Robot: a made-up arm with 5 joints. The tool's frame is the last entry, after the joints.
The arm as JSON. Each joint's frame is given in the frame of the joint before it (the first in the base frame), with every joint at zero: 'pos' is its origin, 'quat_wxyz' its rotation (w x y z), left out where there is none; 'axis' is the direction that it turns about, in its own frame. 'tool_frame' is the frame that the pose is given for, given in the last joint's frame.
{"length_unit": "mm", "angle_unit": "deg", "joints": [
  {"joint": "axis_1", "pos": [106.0, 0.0, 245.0], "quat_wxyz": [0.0, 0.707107, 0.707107, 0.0], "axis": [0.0, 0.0, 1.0]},
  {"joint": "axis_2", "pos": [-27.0, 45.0, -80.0], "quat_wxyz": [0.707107, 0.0, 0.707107, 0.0], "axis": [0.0, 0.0, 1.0]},
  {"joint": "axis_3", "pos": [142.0, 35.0, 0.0], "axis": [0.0, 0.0, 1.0]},
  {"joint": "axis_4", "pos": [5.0, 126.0, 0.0], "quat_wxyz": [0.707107, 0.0, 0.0, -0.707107], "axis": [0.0, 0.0, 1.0]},
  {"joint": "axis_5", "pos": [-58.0, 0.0, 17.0], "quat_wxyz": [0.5, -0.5, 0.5, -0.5], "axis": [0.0, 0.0, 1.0]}
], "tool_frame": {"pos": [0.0, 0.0, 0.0], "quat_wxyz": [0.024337, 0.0, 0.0, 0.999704]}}
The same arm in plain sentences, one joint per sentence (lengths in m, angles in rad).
The arm has five revolute joints in a row. What follows holds with every joint at zero, and every direction is one of the base frame's. The first joint is mounted 0.106 m along +x and 0.245 m along +z from the base frame's origin and turns about -z. The second joint is mounted 0.045 m along +x and 0.027 m along -y and 0.08 m along +z from the first joint and turns about +y. The third joint is mounted 0.035 m along +x and 0.142 m along +z from the second joint and turns about +y. The fourth joint is mounted 0.126 m along +x and 0.005 m along +z from the third joint and turns about +y. The fifth joint is mounted 0.058 m along +x and 0.017 m along +y from the fourth joint and turns about -x. The tool frame, which is the frame that the pose is given for, is mounted at the same point as the fifth joint; its axes are the base frame's turned by roll 1.5708, pitch -1.5221 and yaw -1.5708 rad (as in URDF: about the fixed x, then y, then z).
